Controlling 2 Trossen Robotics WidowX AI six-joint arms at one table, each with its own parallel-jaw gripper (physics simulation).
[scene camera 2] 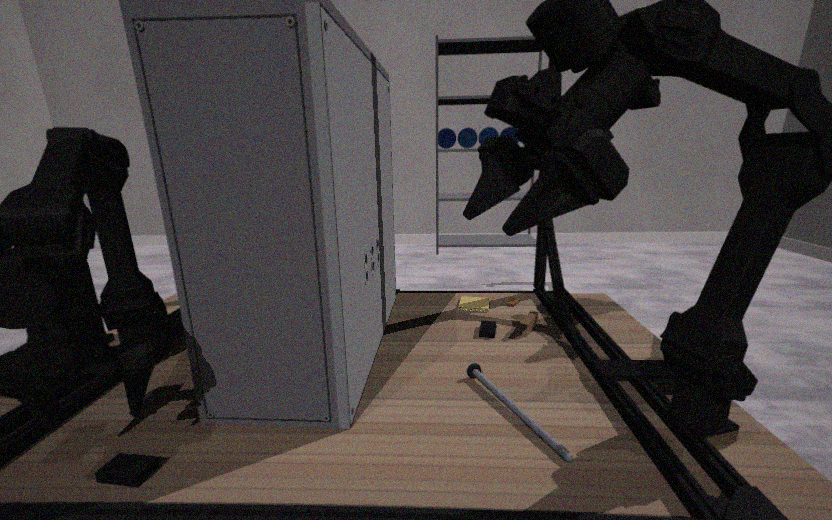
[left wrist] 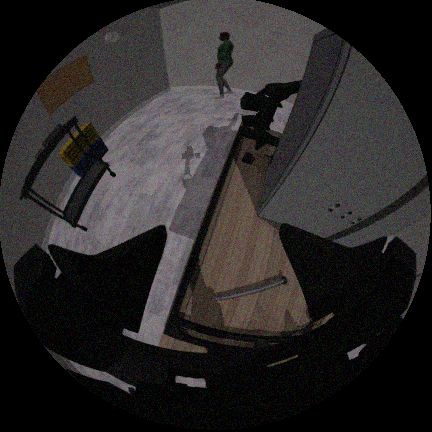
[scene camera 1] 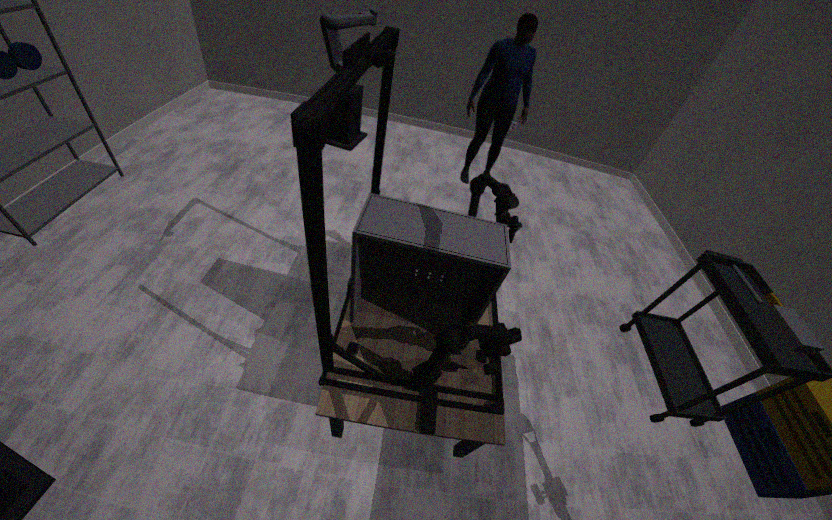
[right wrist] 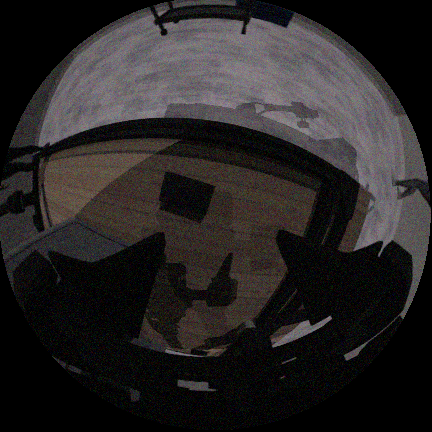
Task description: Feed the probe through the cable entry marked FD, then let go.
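Where they show: left gripper, fingertip midpoint: (scene camera 2: 483, 224) (left wrist: 224, 230); right gripper, fingertip midpoint: (scene camera 2: 96, 421) (left wrist: 254, 143) (scene camera 1: 483, 359) (right wrist: 222, 237); left arm's base, origin of the base link: (scene camera 2: 698, 418) (right wrist: 32, 197); right arm's base, origin of the base link: (scene camera 1: 418, 383) (right wrist: 253, 332).
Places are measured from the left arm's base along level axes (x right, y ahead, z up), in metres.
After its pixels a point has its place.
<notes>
The probe (scene camera 2: 521, 413) @(y 0.227, x 0.084, z -0.005 m) (left wrist: 250, 291) @(y 0.225, x 0.100, z -0.004 m), a thin grey rod with a dark ball at one end, lies on the table in front of the cabinet's holed face. The tall grey cabinet (scene camera 1: 392, 217) @(y 0.431, x 0.579, z 0.545 m) (scene camera 2: 233, 214) @(y 0.596, x 0.187, z 0.297 m) (left wrist: 380, 125) (right wrist: 85, 240) @(y 0.576, x 0.180, z 0.023 m) has a cluster of small holes; the FD marking cannot be read. My left gripper (scene camera 2: 487, 223) @(y 0.337, x -0.001, z 0.299 m) (left wrist: 224, 230) @(y 0.337, x -0.001, z 0.299 m) is open and empty, high above the table on the probe's side, apart from both probe and cabinet. My right gripper (right wrist: 222, 237) @(y 0.784, x 0.174, z 0.043 m) is open and empty, low over the table on the cabinet's other side; the cabinet partly hides it in scene camera 2.
A flat black block (scene camera 2: 128, 469) @(y 0.744, x 0.134, z -0.005 m) (right wrist: 186, 196) @(y 0.751, x 0.147, z -0.005 m) lies near the right gripper. A small black block (scene camera 2: 487, 329) @(y 0.150, x 0.358, z -0.005 m), a yellow pad (scene camera 2: 474, 303) @(y 0.111, x 0.516, z -0.010 m) and a brown item (scene camera 2: 532, 321) @(y 0.045, x 0.353, z 0.001 m) lie beyond the probe. Dark rails (scene camera 2: 613, 380) @(y 0.044, x 0.110, z 0.001 m) edge the table; a tall frame (scene camera 1: 314, 233) @(y 0.726, x 0.828, z 0.757 m) rises over it.
</notes>
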